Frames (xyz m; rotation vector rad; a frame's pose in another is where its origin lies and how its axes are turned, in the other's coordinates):
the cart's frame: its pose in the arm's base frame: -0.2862 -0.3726 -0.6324 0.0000 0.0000 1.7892
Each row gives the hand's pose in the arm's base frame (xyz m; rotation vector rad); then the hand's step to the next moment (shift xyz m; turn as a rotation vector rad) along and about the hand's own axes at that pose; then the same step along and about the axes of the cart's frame.
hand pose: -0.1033 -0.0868 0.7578 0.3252 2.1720 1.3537
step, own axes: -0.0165 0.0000 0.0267 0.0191 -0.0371 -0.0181
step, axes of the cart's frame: 0.0056 -0.0307 -0.0036 -0.0162 0.0270 -0.0329
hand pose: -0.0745 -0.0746 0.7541 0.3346 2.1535 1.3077
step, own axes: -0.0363 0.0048 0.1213 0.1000 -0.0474 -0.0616
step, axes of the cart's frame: 0.0482 -0.1146 -0.0244 0.0067 0.1136 -0.0556
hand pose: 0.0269 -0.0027 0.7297 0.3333 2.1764 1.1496
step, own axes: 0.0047 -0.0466 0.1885 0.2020 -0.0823 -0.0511
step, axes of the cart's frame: 0.0679 -0.1398 -0.1165 0.0574 0.1721 -0.1314
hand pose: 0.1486 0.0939 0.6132 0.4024 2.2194 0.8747
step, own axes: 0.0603 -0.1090 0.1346 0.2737 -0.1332 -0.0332
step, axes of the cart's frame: 0.0038 -0.0525 -0.1757 0.0735 0.2085 -0.2119
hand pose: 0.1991 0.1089 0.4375 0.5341 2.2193 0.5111
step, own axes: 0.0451 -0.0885 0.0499 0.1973 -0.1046 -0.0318
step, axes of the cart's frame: -0.0379 0.0163 -0.1032 0.0463 0.1598 -0.1523
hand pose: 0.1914 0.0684 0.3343 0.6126 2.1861 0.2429
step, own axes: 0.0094 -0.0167 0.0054 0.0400 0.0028 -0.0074
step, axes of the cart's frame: -0.0082 0.0086 -0.0160 0.0280 0.0206 -0.0214
